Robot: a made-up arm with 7 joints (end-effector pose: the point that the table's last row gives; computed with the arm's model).
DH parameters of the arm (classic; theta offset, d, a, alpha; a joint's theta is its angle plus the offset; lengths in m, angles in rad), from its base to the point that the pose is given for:
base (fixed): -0.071 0 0 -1.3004
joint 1: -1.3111 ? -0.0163 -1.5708
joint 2: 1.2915 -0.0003 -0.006 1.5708
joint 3: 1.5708 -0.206 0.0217 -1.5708
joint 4: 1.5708 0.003 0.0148 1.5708
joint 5: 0 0.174 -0.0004 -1.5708
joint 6: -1.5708 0 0.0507 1.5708
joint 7: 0 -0.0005 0 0
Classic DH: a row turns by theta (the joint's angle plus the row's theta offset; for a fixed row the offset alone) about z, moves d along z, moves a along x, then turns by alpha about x.
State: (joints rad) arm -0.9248 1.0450 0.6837 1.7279 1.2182 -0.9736 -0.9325
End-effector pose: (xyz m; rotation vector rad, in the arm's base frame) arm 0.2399 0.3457 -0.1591 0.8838 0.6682 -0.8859
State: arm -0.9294 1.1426 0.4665 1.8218 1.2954 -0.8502 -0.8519
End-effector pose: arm 0.2071 0.3702 -0.1561 0.9016 1.0175 -0.8471
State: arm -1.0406 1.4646 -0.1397 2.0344 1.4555 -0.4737 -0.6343
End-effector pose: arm 0.0855 0.4409 -0.0648 1.0085 1.9344 -0.3630
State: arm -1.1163 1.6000 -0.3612 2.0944 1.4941 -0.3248 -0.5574
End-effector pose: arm 0.0308 0.4502 -0.0105 1.0187 2.2270 -0.0772
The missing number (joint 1, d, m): 0.0453
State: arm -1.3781 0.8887 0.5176 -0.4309 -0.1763 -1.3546 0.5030
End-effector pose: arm 0.1078 0.1408 0.1611 0.0304 3.1276 0.0339
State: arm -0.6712 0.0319 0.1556 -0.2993 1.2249 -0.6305 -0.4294
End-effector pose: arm 0.2777 0.0202 -0.0486 1.5028 -0.8667 -0.2820
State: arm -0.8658 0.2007 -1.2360 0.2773 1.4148 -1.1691 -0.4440
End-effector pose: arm 0.1646 -0.1295 -0.2436 -1.5056 1.3773 2.0911
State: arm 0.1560 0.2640 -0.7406 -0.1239 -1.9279 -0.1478 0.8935
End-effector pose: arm 0.0849 -0.0412 -0.2874 -1.2307 1.5321 0.5851
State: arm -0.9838 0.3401 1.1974 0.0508 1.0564 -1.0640 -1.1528
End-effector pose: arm 0.2446 0.2527 -0.0128 1.6133 -0.1356 -0.1180
